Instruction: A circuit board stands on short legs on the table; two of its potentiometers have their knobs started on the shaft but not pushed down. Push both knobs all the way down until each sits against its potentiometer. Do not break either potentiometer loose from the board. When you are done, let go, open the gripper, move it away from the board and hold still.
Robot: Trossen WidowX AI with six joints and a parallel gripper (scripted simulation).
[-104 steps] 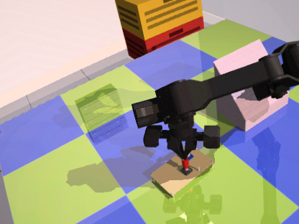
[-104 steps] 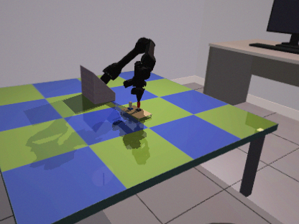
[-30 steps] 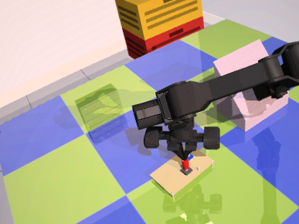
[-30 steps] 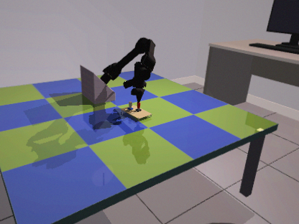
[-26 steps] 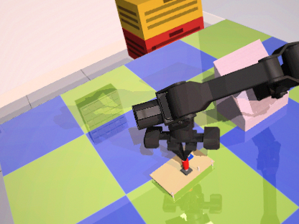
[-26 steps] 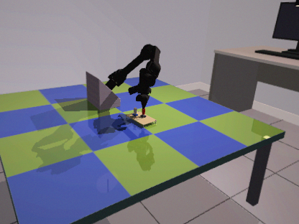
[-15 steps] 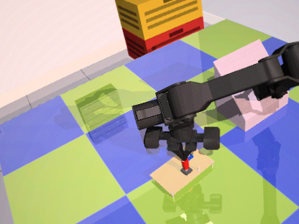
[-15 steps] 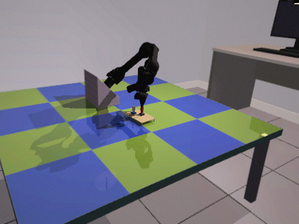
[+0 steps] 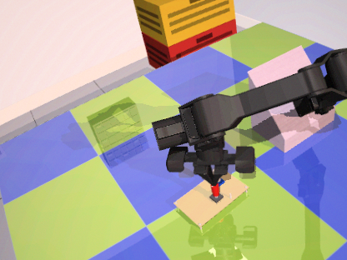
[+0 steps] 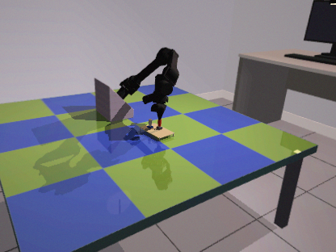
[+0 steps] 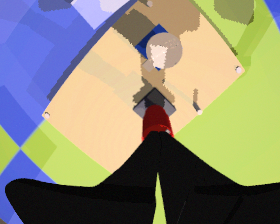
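Now: gripper tip 10 mm above the red knob.
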